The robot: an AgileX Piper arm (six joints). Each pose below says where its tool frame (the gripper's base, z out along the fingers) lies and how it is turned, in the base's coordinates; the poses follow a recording.
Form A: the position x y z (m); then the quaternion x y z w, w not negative.
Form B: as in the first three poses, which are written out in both.
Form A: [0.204 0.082 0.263 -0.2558 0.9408 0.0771 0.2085]
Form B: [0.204 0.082 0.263 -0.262 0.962 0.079 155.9]
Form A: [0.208 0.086 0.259 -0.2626 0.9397 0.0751 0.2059]
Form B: [0.208 0.086 0.259 -0.268 0.960 0.077 156.2]
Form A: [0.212 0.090 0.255 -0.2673 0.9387 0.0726 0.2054]
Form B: [0.212 0.090 0.255 -0.273 0.959 0.074 156.3]
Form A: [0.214 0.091 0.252 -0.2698 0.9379 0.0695 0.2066]
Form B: [0.214 0.091 0.252 -0.276 0.959 0.071 156.2]
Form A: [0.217 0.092 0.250 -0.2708 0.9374 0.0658 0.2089]
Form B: [0.217 0.092 0.250 -0.277 0.959 0.067 155.9]
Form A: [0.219 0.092 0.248 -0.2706 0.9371 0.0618 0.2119]
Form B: [0.219 0.092 0.248 -0.277 0.959 0.063 155.5]
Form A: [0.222 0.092 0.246 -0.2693 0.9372 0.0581 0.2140]
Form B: [0.222 0.092 0.246 -0.276 0.959 0.059 155.3]
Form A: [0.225 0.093 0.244 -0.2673 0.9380 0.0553 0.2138]
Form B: [0.225 0.093 0.244 -0.274 0.960 0.057 155.3]
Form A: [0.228 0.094 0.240 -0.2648 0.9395 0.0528 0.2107]
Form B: [0.228 0.094 0.240 -0.271 0.961 0.054 155.7]
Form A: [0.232 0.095 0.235 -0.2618 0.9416 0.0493 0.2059]
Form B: [0.232 0.095 0.235 -0.268 0.962 0.050 156.2]
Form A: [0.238 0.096 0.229 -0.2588 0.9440 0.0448 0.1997]
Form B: [0.238 0.096 0.229 -0.264 0.963 0.046 157.0]
